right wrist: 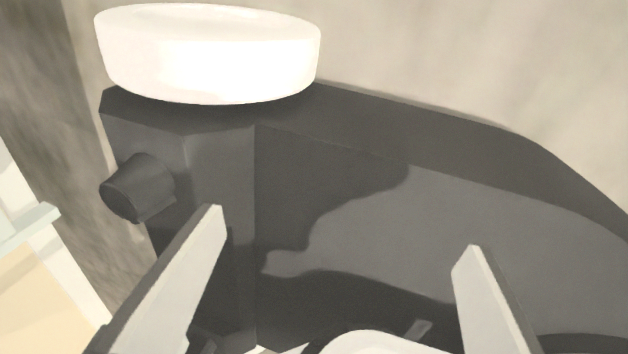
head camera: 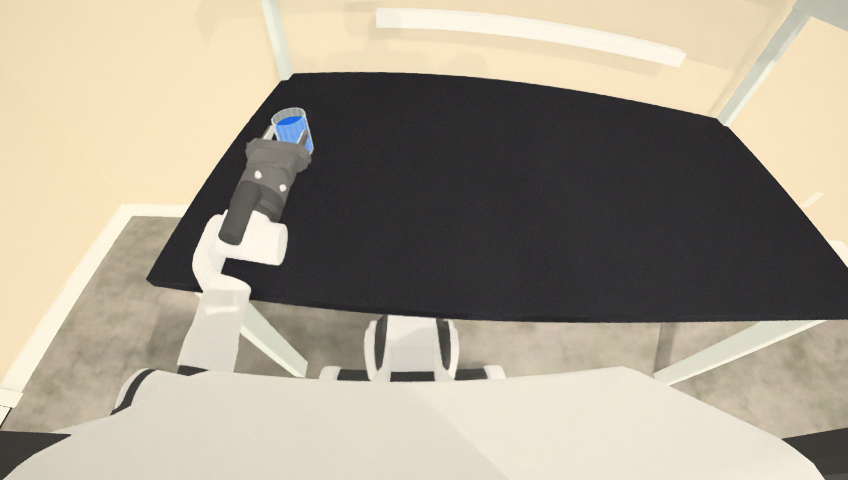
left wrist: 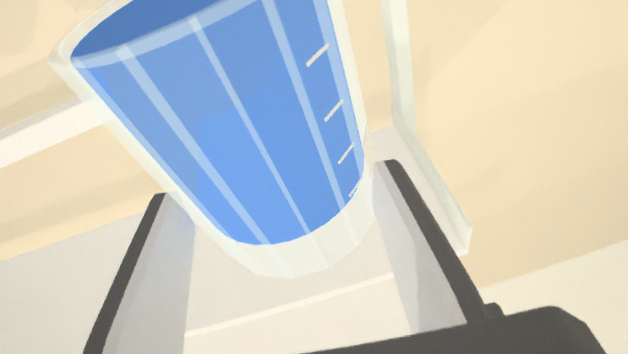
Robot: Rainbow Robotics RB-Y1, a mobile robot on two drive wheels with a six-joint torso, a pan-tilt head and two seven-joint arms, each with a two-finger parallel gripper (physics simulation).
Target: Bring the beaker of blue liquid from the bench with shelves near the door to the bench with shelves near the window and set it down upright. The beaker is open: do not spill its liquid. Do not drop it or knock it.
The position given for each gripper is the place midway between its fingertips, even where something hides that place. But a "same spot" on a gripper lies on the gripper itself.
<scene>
The left gripper shows in the head camera view and in the left wrist view; in the right wrist view it is out of frame. The right gripper shows in the right wrist view [340,240]; in the left wrist view it is out of frame. A beaker of blue liquid shows in the head camera view [288,124] and in the left wrist view [255,125]; in the right wrist view it is out of frame. One and the same spot on the left gripper: [head camera: 269,132] is [left wrist: 388,251].
</scene>
